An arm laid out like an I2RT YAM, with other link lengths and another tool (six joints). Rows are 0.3 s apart.
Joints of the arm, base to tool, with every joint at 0 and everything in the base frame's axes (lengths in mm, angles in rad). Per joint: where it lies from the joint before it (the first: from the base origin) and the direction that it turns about. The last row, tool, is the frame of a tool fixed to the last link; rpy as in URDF.
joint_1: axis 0 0 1 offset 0 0 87.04
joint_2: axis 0 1 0 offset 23.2 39.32 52.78
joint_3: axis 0 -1 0 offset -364.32 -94.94 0
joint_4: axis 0 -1 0 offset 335.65 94.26 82.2
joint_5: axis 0 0 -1 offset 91.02 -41.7 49.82
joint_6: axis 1 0 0 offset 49.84 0 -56.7
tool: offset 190 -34 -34 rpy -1.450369 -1.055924 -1.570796
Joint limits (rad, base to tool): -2.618..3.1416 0..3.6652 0..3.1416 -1.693..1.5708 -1.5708..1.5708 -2.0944..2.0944
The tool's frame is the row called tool.
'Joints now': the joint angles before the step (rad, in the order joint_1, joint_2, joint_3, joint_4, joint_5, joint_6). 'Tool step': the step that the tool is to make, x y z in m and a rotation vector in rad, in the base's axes. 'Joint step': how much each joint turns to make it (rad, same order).
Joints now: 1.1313 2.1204 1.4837 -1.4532 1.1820 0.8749
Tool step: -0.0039 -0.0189 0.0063 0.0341 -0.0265 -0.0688
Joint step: -0.0221 -0.0087 0.0012 -0.0739 -0.0168 0.1152
